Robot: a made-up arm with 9 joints. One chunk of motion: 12 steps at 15 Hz.
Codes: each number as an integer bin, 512 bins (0 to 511) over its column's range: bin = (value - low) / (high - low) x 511, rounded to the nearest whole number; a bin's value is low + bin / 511 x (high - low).
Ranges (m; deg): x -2.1..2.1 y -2.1..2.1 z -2.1..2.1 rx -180..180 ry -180..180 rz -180..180
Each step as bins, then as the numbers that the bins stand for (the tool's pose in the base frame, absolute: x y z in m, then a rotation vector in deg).
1 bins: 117 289 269 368 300 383
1 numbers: -1.1384 0.2753 0.1110 79.26 31.35 89.82
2 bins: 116 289 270 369 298 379
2 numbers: -1.1466 0.2753 0.1192 79.96 29.94 87.01
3 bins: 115 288 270 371 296 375
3 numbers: -1.1548 0.2671 0.1192 81.37 28.53 84.19
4 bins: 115 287 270 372 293 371
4 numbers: -1.1548 0.2589 0.1192 82.07 26.42 81.37
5 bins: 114 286 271 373 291 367
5 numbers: -1.1630 0.2507 0.1274 82.78 25.01 78.55
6 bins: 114 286 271 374 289 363
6 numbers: -1.1630 0.2507 0.1274 83.48 23.60 75.73
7 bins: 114 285 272 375 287 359
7 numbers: -1.1630 0.2425 0.1356 84.19 22.19 72.92
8 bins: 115 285 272 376 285 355
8 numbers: -1.1548 0.2425 0.1356 84.89 20.78 70.10
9 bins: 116 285 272 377 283 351
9 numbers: -1.1466 0.2425 0.1356 85.60 19.37 67.28
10 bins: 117 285 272 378 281 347
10 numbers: -1.1384 0.2425 0.1356 86.30 17.96 64.46
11 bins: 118 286 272 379 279 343
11 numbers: -1.1301 0.2507 0.1356 87.01 16.56 61.64
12 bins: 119 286 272 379 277 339
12 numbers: -1.1219 0.2507 0.1356 87.01 15.15 58.83
